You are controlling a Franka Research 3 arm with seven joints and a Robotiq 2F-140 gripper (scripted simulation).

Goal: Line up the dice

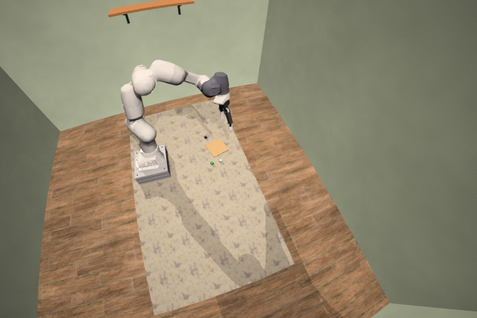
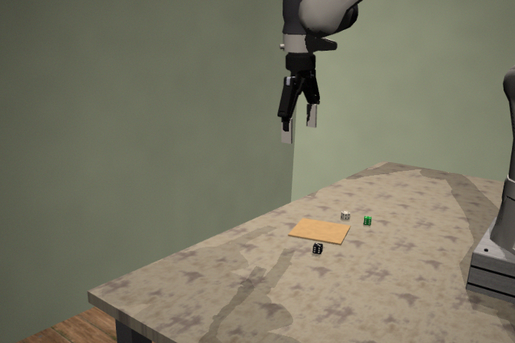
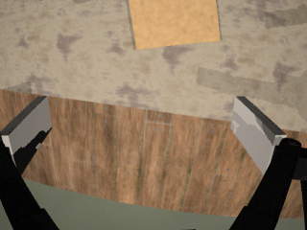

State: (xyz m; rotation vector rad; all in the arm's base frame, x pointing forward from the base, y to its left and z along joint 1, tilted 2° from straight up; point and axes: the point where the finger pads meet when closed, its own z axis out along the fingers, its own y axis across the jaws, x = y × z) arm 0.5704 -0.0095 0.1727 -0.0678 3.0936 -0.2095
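The green die lies 170 mm behind my hand, 130 mm to the right of it and 250 mm below it. Round my hand: tan mat: 80 mm behind, 260 mm below; black die: 140 mm behind, 130 mm to the left, 250 mm below; white die: 100 mm behind, 140 mm to the right, 250 mm below.
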